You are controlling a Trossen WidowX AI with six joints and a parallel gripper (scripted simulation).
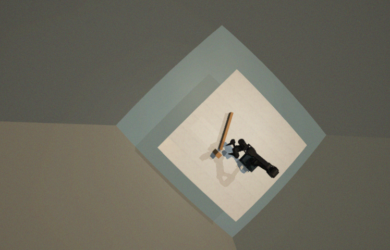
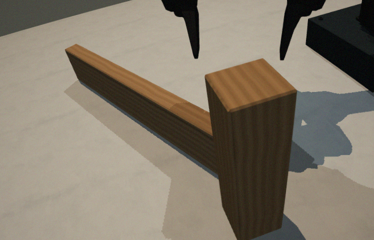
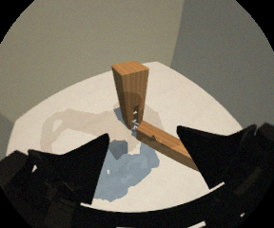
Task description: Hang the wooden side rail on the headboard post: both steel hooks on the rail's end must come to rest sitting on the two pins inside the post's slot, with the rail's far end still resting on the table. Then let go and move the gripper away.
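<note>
Now: the wooden headboard post 100 mm to the left of my gripper tip, 60 mm below it and 10 mm ahead of it.
</note>
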